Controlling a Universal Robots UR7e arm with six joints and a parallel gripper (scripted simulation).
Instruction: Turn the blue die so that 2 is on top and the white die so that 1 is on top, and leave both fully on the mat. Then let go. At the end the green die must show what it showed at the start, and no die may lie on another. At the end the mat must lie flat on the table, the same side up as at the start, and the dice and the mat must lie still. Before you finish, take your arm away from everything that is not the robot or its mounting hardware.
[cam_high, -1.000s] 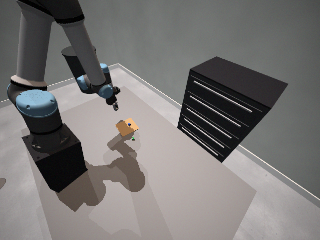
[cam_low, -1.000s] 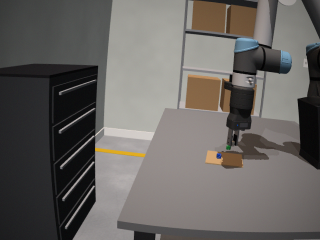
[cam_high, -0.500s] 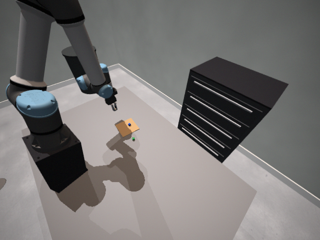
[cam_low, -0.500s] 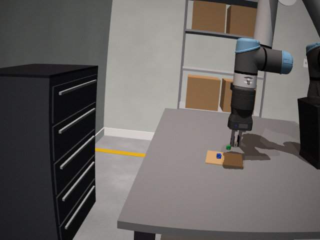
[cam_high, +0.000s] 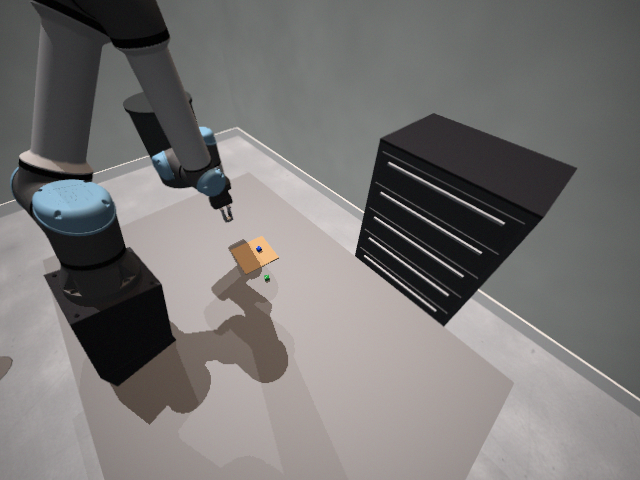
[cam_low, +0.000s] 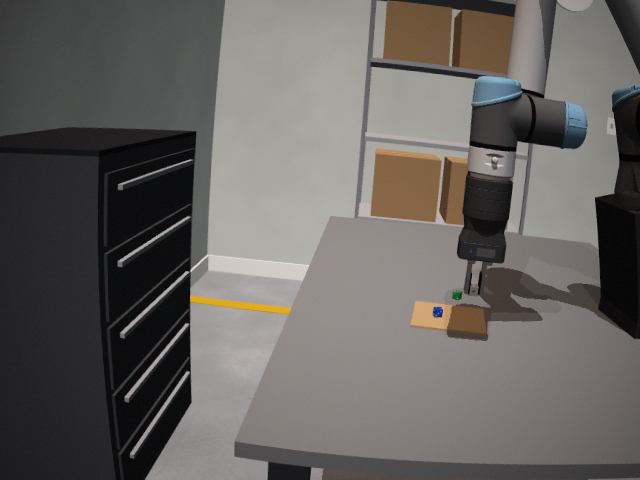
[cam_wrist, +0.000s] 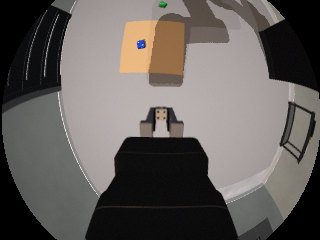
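The white die lies 1 cm below my hand. The rest, counted from my hand: orange mat (4 cm ahead, 13 cm to the right, 11 cm below); then green die (4 cm ahead, 26 cm to the right, 11 cm below); then blue die (6 cm ahead, 13 cm to the right, 10 cm below).
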